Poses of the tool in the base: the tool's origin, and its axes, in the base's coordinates. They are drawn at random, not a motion.
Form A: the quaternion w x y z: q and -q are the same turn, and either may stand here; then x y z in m.
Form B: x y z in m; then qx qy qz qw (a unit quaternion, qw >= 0). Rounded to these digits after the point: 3 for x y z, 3 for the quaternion.
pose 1, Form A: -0.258 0.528 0.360 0.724 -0.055 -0.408 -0.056
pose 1, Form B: -0.055 -0.408 -0.056 -0.528 -0.360 -0.724 0.258
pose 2, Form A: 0.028 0.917 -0.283 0.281 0.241 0.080 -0.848
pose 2, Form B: 0.241 0.080 -0.848 0.917 -0.283 0.281 0.028
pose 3, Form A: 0.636 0.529 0.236 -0.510 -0.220 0.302 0.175
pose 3, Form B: -0.220 0.302 0.175 0.529 0.236 -0.510 0.636
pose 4, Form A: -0.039 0.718 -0.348 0.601 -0.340 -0.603 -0.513
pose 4, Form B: -0.340 -0.603 -0.513 -0.718 0.348 -0.601 0.039
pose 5, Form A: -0.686 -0.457 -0.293 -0.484 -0.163 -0.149 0.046
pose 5, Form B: -0.163 -0.149 0.046 0.457 0.293 0.484 0.686
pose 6, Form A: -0.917 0.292 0.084 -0.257 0.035 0.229 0.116
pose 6, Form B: 0.035 0.229 0.116 -0.292 -0.084 0.257 0.917
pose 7, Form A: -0.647 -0.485 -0.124 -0.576 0.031 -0.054 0.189
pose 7, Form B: 0.031 -0.054 0.189 0.485 0.124 0.576 0.647
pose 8, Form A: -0.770 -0.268 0.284 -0.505 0.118 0.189 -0.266
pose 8, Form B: 0.118 0.189 -0.266 0.268 -0.284 0.505 0.770
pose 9, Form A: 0.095 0.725 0.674 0.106 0.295 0.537 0.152
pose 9, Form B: 0.295 0.537 0.152 0.725 0.674 0.106 0.095
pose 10, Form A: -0.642 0.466 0.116 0.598 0.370 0.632 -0.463
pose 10, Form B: 0.370 0.632 -0.463 -0.466 -0.116 -0.598 0.642
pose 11, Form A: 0.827 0.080 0.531 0.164 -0.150 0.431 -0.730
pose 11, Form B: -0.150 0.431 -0.730 0.080 0.531 0.164 0.827
